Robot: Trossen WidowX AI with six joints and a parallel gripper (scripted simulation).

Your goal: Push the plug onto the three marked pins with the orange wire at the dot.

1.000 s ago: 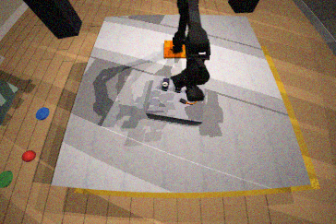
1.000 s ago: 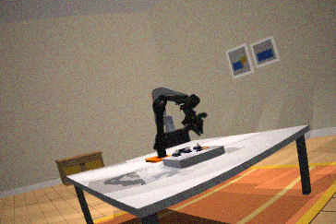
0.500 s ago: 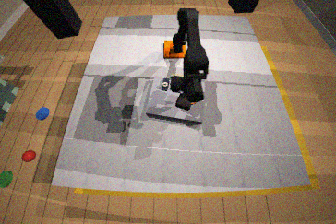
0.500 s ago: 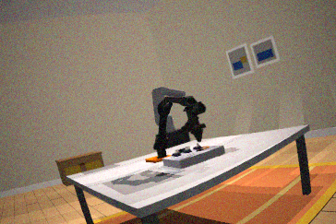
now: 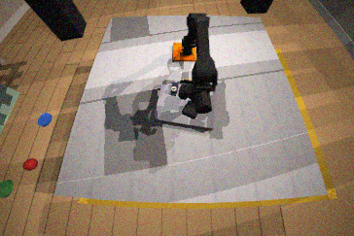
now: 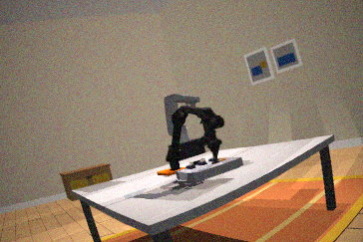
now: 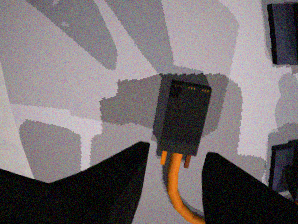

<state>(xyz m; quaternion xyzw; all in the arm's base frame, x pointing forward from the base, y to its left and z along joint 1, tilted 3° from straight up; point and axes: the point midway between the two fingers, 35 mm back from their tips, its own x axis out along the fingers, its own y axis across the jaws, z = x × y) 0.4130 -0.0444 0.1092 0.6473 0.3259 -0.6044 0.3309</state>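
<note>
Right now the grey holder is 5 cm to the right of my gripper tip and 5 cm below it.
</note>
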